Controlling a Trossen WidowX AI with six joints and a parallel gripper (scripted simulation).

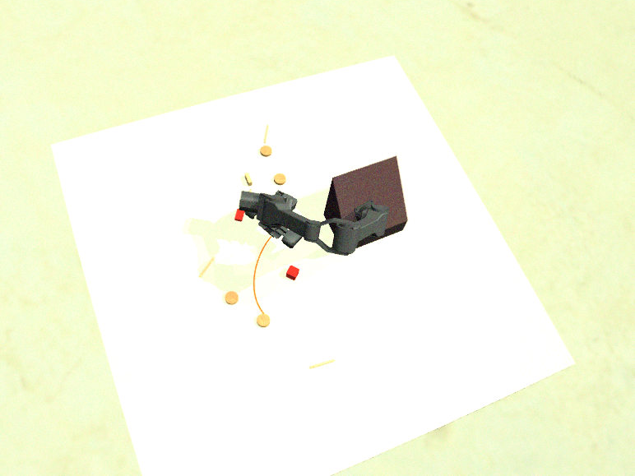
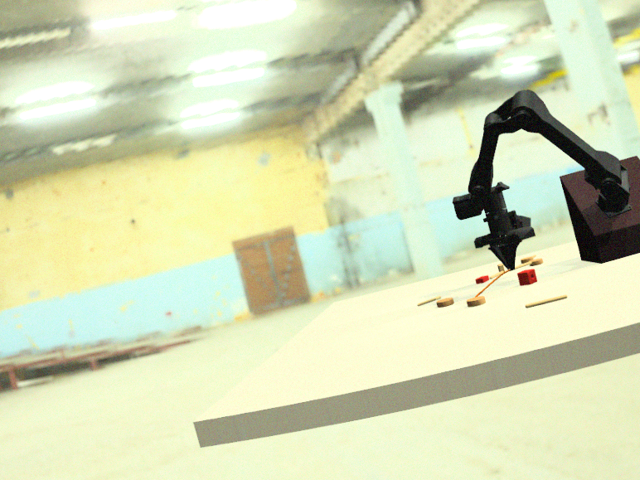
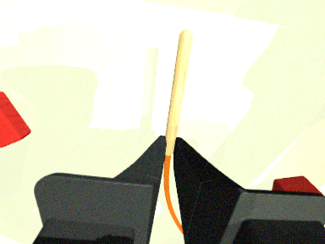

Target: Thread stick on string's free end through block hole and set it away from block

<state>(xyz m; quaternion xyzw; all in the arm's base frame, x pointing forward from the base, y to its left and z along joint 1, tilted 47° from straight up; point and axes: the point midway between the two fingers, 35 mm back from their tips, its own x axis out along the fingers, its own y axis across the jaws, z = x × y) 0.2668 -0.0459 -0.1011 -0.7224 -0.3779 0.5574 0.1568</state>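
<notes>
Right now the red block is 140 mm to the left of my gripper tip and 10 mm below it. Round my gripper tip: thin wooden stick 10 mm to the right, 10 mm behind; then small pale block 220 mm to the right, 30 mm behind, 10 mm below; then round wooden button 230 mm to the left, 150 mm ahead, 20 mm below.
</notes>
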